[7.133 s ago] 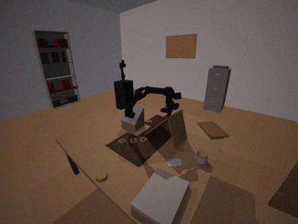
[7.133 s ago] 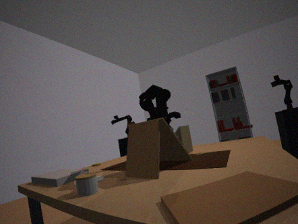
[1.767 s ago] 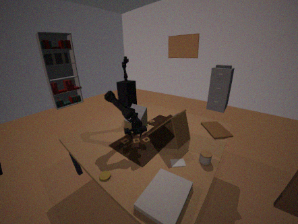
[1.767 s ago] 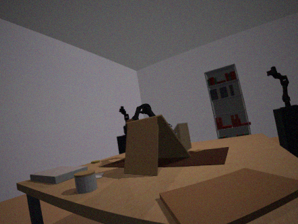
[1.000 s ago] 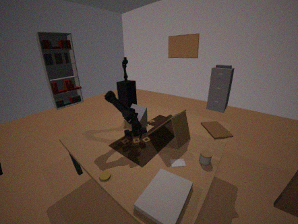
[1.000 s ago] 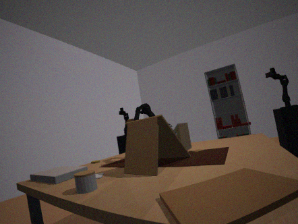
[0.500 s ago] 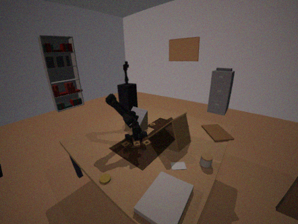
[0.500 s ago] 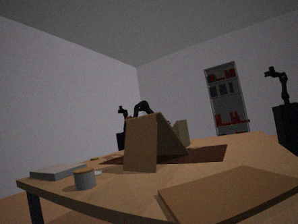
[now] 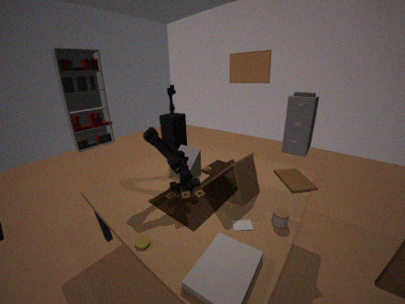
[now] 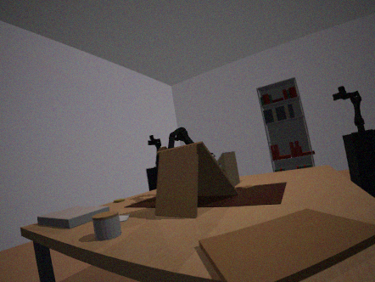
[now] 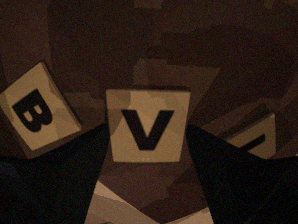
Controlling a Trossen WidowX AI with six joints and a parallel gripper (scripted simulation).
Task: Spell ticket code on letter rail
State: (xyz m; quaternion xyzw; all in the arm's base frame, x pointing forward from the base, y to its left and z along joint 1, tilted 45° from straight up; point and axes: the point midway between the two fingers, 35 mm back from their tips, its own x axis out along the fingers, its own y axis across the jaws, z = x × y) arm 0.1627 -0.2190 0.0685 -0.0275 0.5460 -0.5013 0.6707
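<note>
My gripper tip is now 20 cm short of the tile marked t, 18 cm to the right of it and 17 cm below it. The rest, counted from my gripper tip: dark mat (19 cm to the left, 3 cm ahead); then white ticket (23 cm to the left, 14 cm ahead, 10 cm above); then tile marked v (right at my gripper tip).
</note>
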